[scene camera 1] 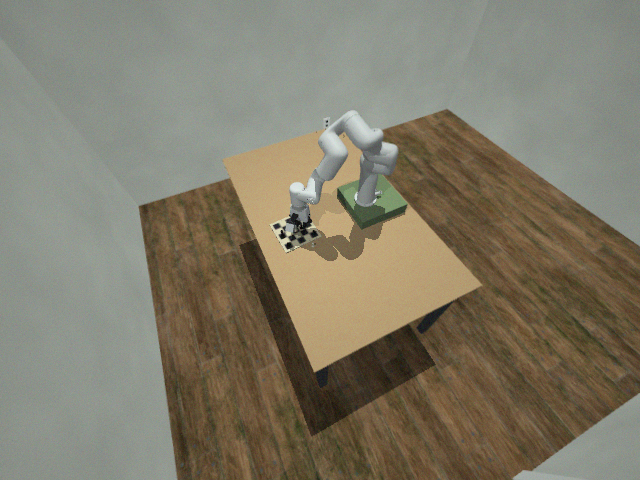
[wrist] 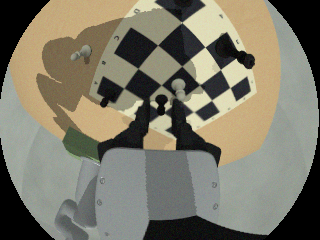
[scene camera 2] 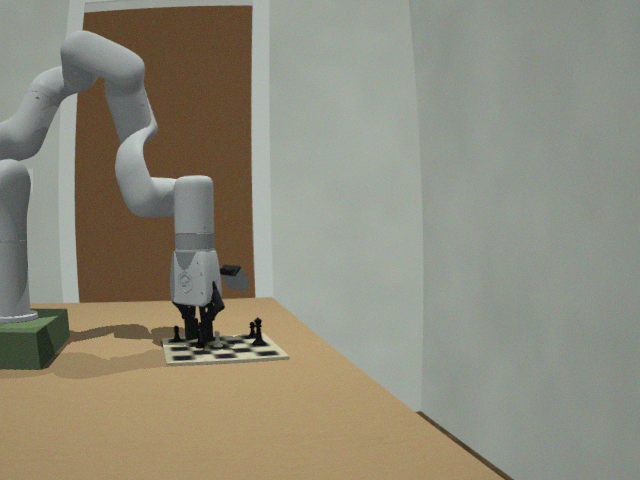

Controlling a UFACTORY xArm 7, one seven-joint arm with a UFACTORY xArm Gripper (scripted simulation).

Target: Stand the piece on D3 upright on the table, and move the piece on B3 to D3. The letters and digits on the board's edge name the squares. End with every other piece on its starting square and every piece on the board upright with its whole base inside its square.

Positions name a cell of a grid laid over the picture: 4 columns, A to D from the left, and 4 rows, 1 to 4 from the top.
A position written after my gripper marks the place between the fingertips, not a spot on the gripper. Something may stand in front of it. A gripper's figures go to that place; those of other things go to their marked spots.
My gripper (wrist: C2): 0.14 m from the lens. A small chessboard (wrist: B1): 0.12 m from the lens.
